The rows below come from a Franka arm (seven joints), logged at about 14 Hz.
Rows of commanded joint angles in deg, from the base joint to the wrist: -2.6, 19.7, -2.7, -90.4, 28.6, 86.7, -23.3; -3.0, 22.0, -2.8, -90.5, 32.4, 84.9, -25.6; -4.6, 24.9, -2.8, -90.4, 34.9, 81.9, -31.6; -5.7, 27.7, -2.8, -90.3, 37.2, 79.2, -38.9; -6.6, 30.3, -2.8, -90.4, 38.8, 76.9, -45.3; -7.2, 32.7, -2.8, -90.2, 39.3, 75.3, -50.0; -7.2, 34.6, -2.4, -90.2, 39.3, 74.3, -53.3; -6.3, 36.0, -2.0, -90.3, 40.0, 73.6, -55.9; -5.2, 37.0, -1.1, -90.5, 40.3, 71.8, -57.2; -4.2, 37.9, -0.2, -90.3, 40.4, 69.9, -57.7; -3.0, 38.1, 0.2, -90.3, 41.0, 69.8, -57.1
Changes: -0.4, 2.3, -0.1, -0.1, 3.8, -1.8, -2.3; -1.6, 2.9, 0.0, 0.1, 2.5, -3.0, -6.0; -1.1, 2.8, 0.0, 0.1, 2.3, -2.7, -7.3; -0.9, 2.6, 0.0, -0.1, 1.6, -2.3, -6.4; -0.6, 2.4, 0.0, 0.2, 0.5, -1.6, -4.7; 0.0, 1.9, 0.4, 0.0, 0.0, -1.0, -3.3; 0.9, 1.4, 0.4, -0.1, 0.7, -0.7, -2.6; 1.1, 1.0, 0.9, -0.2, 0.3, -1.8, -1.3; 1.0, 0.9, 0.9, 0.2, 0.1, -1.9, -0.5; 1.2, 0.2, 0.4, 0.0, 0.6, -0.1, 0.6
